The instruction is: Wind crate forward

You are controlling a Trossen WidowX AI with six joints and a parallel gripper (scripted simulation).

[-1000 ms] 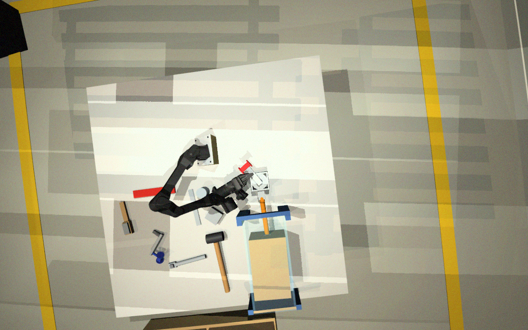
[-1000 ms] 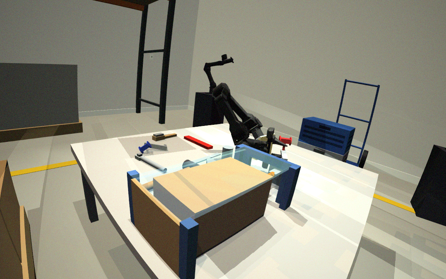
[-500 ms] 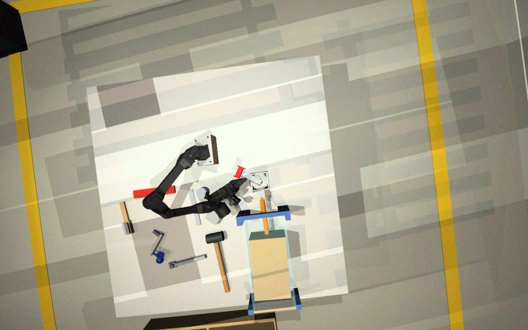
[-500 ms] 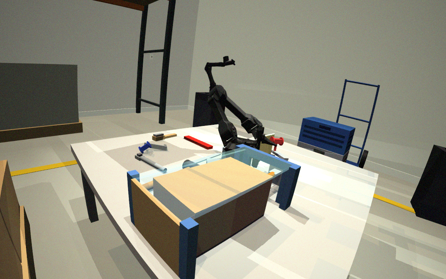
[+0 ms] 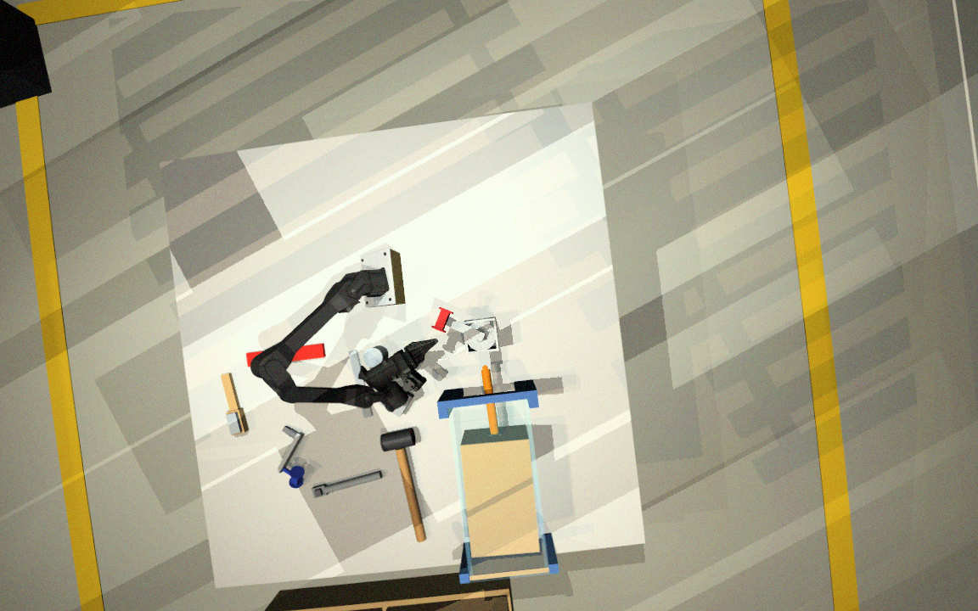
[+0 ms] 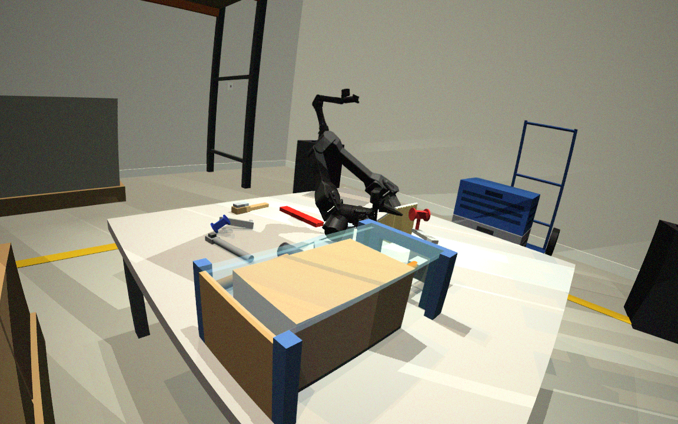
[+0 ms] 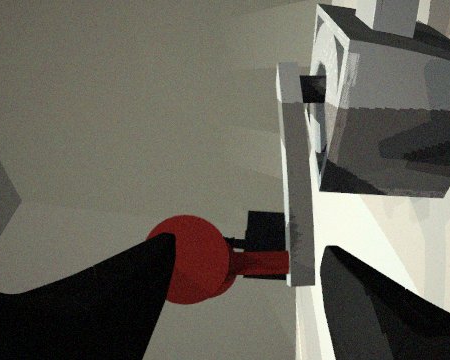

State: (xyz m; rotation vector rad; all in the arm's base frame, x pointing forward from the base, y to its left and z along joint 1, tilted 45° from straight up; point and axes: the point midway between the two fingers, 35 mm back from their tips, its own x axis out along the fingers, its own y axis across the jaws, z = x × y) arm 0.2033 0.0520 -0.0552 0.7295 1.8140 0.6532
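Right now the red-knobbed winch handle is 7 cm to the left of my gripper tip, 2 cm behind it and 1 cm below it. The rest, counted from my gripper tip: grey block 17 cm to the right, 14 cm ahead, 11 cm below; then winch 11 cm to the left, 10 cm below; then red knob 5 cm behind, 4 cm to the left, 1 cm above.
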